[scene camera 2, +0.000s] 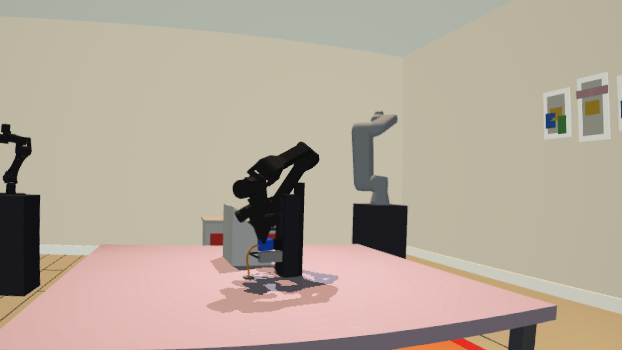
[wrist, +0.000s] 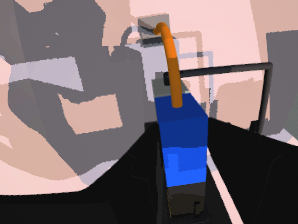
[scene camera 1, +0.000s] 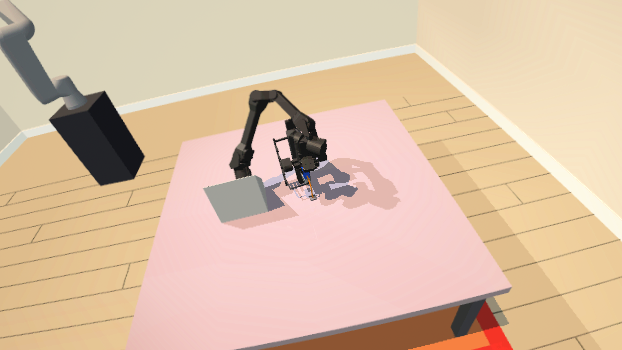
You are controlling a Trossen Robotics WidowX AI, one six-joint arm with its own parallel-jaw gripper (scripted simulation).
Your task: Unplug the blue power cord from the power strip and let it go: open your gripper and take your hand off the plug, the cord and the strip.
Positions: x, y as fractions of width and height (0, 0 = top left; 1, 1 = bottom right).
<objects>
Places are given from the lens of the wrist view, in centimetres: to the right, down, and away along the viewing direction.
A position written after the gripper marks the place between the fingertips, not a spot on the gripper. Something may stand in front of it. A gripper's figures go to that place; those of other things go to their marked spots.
gripper (wrist: 0.61, 0.57): 2, 1, 9
blue plug (wrist: 0.62, 0.59): 2, 1, 8
</objects>
